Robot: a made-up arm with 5 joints.
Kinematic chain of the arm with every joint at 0, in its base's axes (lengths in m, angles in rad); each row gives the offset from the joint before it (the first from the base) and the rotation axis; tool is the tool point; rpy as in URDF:
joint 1: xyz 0.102 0 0.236 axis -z
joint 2: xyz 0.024 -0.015 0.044 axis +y
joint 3: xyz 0.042 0 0.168 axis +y
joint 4: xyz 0.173 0 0.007 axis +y
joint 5: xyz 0.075 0.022 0 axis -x
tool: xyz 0 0 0 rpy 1.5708 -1.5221 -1.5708
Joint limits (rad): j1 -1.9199..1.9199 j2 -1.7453..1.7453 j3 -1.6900..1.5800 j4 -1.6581..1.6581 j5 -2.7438..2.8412
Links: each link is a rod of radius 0.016 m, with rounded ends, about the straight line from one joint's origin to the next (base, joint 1, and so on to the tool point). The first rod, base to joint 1, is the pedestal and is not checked.
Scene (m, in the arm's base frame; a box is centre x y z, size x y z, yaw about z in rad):
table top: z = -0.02
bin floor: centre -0 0.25 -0.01 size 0.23 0.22 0.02 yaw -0.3
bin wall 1: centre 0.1 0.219 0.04 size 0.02 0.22 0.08 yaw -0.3
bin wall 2: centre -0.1 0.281 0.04 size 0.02 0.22 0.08 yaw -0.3
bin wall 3: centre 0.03 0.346 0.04 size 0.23 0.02 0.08 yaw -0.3
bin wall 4: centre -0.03 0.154 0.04 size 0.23 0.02 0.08 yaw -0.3
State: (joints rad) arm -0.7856 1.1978 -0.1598 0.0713 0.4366
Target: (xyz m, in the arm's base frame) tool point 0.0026 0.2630 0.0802
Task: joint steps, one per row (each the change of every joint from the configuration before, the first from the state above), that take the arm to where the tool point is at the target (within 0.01 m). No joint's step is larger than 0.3 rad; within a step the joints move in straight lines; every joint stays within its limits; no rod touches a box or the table.
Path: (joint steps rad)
1: -0.2804 -0.1204 0.1164 0.0558 0.0000
2: -0.2804 -0.1205 0.1164 0.0558 0.0000
3: -0.2804 -0.1204 0.1164 0.0558 0.0000
4: -0.2804 -0.1204 0.1164 0.0558 0.0000
5: 0.0000 0.2130 -0.1269 -0.0711 0.0000
6: 0.0000 0.2131 -0.1269 -0.0711 0.0000

